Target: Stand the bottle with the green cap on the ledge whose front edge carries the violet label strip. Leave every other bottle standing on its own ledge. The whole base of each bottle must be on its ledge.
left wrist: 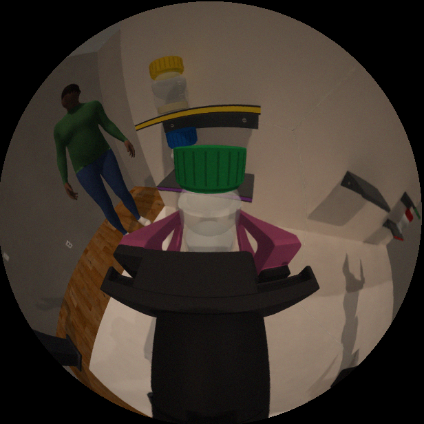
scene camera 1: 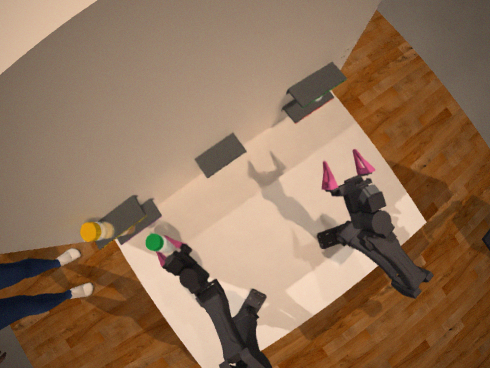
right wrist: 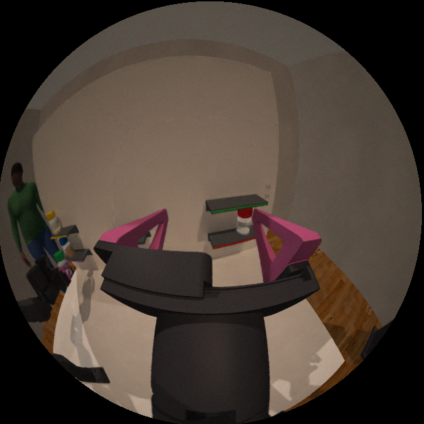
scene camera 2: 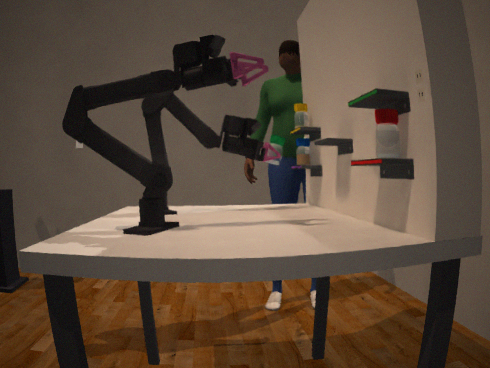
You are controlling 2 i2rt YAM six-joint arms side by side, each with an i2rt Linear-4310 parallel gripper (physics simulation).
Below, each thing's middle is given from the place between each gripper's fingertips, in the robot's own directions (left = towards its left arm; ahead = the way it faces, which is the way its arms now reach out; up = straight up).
I see my right gripper 220 mm short of the green-strip ledge (scene camera 1: pixel 321 81), 160 mm to the left of it and 100 mm above it. Also, from my right hand: yellow-capped bottle (left wrist: pixel 169 88) (280 mm ahead, 670 mm to the left, 40 mm below); then green-capped bottle (left wrist: pixel 209 204) (150 mm ahead, 590 mm to the left, 180 mm below); then yellow-strip ledge (scene camera 1: pixel 129 212) (280 mm ahead, 640 mm to the left, 100 mm below).
The green-capped bottle is 2 cm above my left hand and 1 cm behind it. The rest, counted from my left hand: green-strip ledge (75 cm to the right, 10 cm above, 6 cm ahead); yellow-capped bottle (16 cm above, 12 cm ahead, 8 cm to the left); yellow-strip ledge (13 cm ahead, 10 cm above, 5 cm to the left).
